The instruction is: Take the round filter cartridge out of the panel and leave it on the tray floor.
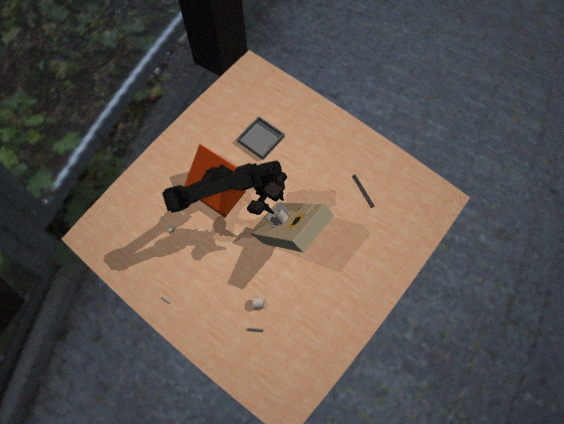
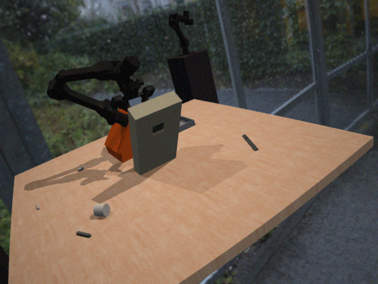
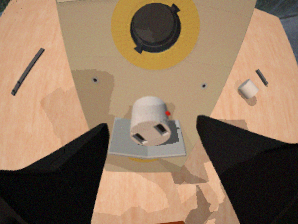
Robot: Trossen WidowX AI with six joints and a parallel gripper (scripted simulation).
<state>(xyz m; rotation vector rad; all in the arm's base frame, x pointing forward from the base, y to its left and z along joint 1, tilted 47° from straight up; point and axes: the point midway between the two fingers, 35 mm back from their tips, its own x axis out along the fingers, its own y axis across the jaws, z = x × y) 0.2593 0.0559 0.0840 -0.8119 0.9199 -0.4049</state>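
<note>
Now: gripper tip 1 cm short of the round filter cartridge and 7 cm above it. The rest, counted from my gripper tip: grey tray (31 cm behind, 31 cm to the left, 24 cm below); then beige service panel (5 cm ahead, 1 cm to the right, 9 cm below).
</note>
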